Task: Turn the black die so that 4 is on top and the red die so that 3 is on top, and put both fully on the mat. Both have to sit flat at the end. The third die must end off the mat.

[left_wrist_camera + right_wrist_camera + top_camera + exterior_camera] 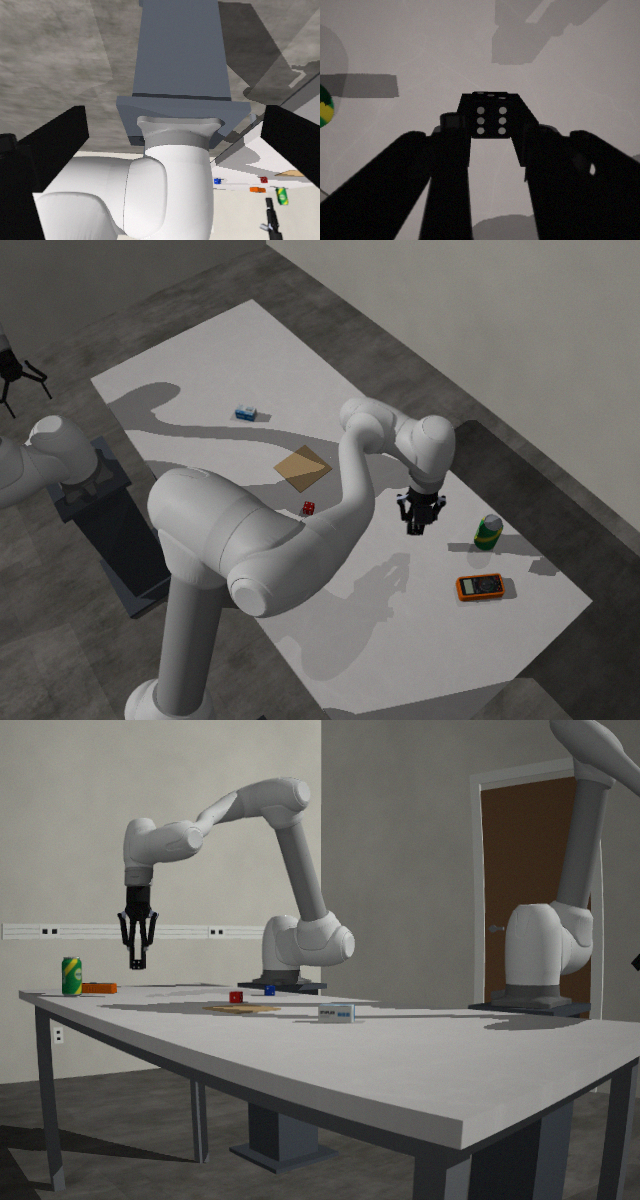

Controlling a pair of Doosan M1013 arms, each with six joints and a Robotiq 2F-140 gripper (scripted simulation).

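Observation:
The black die lies 20 mm below my right hand. From my right hand the other things lie so: blue die: 390 mm behind, 140 mm to the left, 110 mm below; red die: 180 mm behind, 280 mm to the left, 110 mm below; tan mat: 110 mm behind, 430 mm to the left, 120 mm below.

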